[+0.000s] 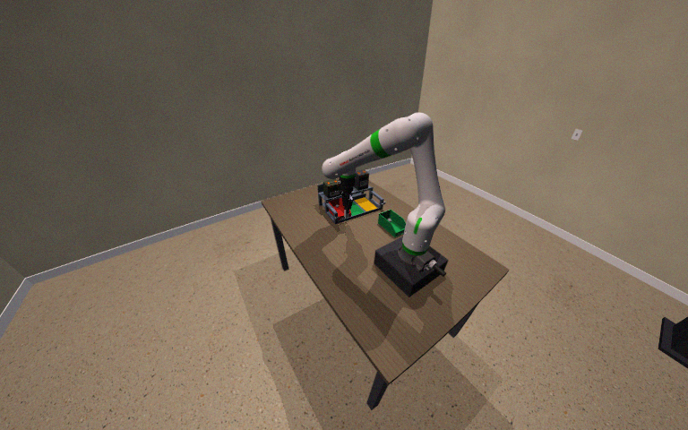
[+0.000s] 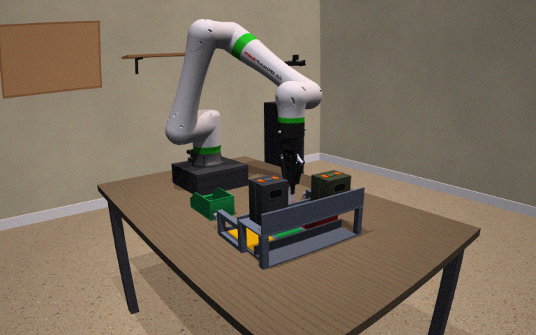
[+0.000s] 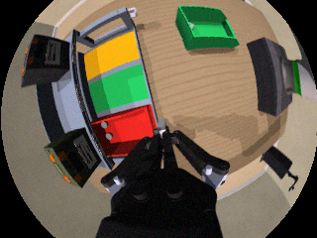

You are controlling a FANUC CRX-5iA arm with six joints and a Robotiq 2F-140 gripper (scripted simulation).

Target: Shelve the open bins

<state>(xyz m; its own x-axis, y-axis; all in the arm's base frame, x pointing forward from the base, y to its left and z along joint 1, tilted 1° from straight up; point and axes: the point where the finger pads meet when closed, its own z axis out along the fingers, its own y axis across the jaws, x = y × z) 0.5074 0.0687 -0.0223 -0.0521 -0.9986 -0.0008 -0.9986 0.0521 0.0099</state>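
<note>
Now: hand 220 mm to the left of the green bin, 200 mm past it and 40 mm above it. The rest, counted from my hand: olive box (210 mm ahead, 70 mm above, 10 mm to the right); black box (240 mm to the right, 190 mm ahead, 80 mm above); red bin (110 mm ahead, 30 mm below, 10 mm to the right).
</note>
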